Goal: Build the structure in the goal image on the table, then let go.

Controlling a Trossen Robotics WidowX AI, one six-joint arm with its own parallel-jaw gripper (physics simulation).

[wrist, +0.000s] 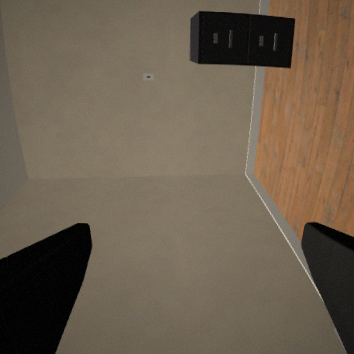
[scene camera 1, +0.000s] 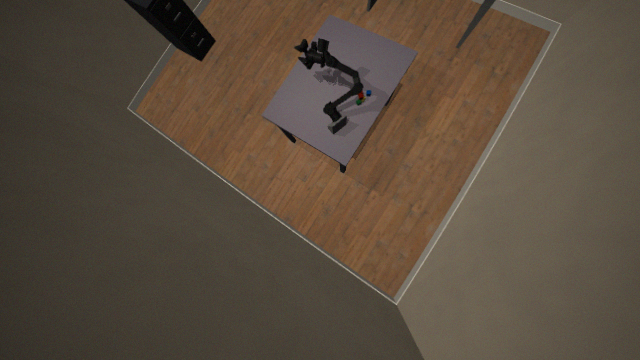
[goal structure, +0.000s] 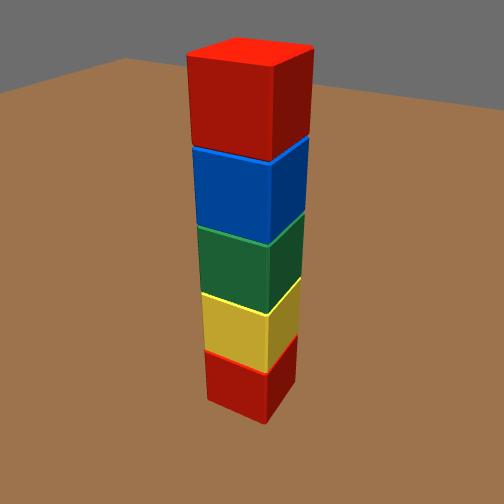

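Seen in the pictures: gripper, fingertip midpoint: (wrist: 197, 235) (scene camera 1: 296, 52); arm's base, origin of the base link: (scene camera 1: 337, 119).
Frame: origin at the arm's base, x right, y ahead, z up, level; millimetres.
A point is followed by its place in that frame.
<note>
A red block (scene camera 1: 360, 95) @(x -10, y 271, z -15 mm), a blue block (scene camera 1: 368, 93) @(x 13, y 345, z -51 mm) and a green block (scene camera 1: 358, 102) @(x 8, y 235, z -50 mm) are close together near the right edge of the table (scene camera 1: 295, 102) @(x -412, y -104, z -81 mm) in the scene view. A small yellow piece (scene camera 1: 364, 99) @(x 25, y 286, z -52 mm) shows between them; its shape is too small to tell. The arm's elbow partly covers the spot beside the red block. My gripper (scene camera 1: 300, 54) @(x -454, y 77, z 255 mm) (wrist: 197, 235) @(x -454, y 77, z 255 mm) is open and empty. It is raised over the table's far left edge, well away from the blocks, and points outward. The blocks do not show in the wrist view.
The arm's base (scene camera 1: 337, 124) @(x 47, y -42, z 46 mm) stands near the table's lower right edge. A black cabinet (scene camera 1: 197, 42) (wrist: 245, 40) stands on the wooden floor (scene camera 1: 240, 85) (wrist: 310, 100) beyond the table. A grey post (scene camera 1: 474, 25) is at the upper right of the scene view.
</note>
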